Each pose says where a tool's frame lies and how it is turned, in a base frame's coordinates. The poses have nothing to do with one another.
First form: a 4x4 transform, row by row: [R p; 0 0 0 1], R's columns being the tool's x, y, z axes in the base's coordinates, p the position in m. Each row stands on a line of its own.
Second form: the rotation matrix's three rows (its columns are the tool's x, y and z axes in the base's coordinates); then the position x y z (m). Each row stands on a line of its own. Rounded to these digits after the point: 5 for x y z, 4 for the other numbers.
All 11 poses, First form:
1:
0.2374, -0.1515, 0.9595, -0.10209
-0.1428, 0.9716, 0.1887, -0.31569
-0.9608, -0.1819, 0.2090, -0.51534
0, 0, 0, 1
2:
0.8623, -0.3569, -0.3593, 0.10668
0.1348, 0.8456, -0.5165, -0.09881
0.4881, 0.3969, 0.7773, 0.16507
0, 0, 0, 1
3:
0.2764, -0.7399, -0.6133, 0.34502
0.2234, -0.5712, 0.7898, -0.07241
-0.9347, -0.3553, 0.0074, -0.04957
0, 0, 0, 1
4:
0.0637, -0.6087, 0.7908, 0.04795
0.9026, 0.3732, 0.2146, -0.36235
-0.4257, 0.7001, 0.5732, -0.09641
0, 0, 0, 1
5:
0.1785, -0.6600, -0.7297, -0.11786
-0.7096, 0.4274, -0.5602, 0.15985
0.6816, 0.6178, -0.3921, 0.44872
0, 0, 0, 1
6:
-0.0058, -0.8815, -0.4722, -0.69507
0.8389, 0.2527, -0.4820, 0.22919
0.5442, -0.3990, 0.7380, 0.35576
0, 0, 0, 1
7:
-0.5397, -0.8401, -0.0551, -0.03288
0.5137, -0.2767, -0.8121, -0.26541
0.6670, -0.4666, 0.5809, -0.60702
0, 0, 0, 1
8:
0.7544, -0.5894, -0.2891, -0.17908
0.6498, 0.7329, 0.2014, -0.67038
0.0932, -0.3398, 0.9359, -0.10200
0, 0, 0, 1
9:
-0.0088, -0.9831, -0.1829, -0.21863
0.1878, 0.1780, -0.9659, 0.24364
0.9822, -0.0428, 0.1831, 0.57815
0, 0, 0, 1
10:
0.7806, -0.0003, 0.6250, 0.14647
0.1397, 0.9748, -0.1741, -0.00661
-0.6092, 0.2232, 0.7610, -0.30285
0, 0, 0, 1
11:
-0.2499, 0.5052, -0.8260, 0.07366
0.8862, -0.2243, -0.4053, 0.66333
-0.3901, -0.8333, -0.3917, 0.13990
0, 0, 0, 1
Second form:
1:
0.2374, -0.1515, 0.9595
-0.1428, 0.9716, 0.1887
-0.9608, -0.1819, 0.2090
-0.10209, -0.31569, -0.51534

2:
0.8623, -0.3569, -0.3593
0.1348, 0.8456, -0.5165
0.4881, 0.3969, 0.7773
0.10668, -0.09881, 0.16507

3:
0.2764, -0.7399, -0.6133
0.2234, -0.5712, 0.7898
-0.9347, -0.3553, 0.0074
0.34502, -0.07241, -0.04957

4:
0.0637, -0.6087, 0.7908
0.9026, 0.3732, 0.2146
-0.4257, 0.7001, 0.5732
0.04795, -0.36235, -0.09641

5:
0.1785, -0.6600, -0.7297
-0.7096, 0.4274, -0.5602
0.6816, 0.6178, -0.3921
-0.11786, 0.15985, 0.44872

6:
-0.0058, -0.8815, -0.4722
0.8389, 0.2527, -0.4820
0.5442, -0.3990, 0.7380
-0.69507, 0.22919, 0.35576

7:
-0.5397, -0.8401, -0.0551
0.5137, -0.2767, -0.8121
0.6670, -0.4666, 0.5809
-0.03288, -0.26541, -0.60702

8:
0.7544, -0.5894, -0.2891
0.6498, 0.7329, 0.2014
0.0932, -0.3398, 0.9359
-0.17908, -0.67038, -0.10200

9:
-0.0088, -0.9831, -0.1829
0.1878, 0.1780, -0.9659
0.9822, -0.0428, 0.1831
-0.21863, 0.24364, 0.57815

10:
0.7806, -0.0003, 0.6250
0.1397, 0.9748, -0.1741
-0.6092, 0.2232, 0.7610
0.14647, -0.00661, -0.30285

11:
-0.2499, 0.5052, -0.8260
0.8862, -0.2243, -0.4053
-0.3901, -0.8333, -0.3917
0.07366, 0.66333, 0.13990

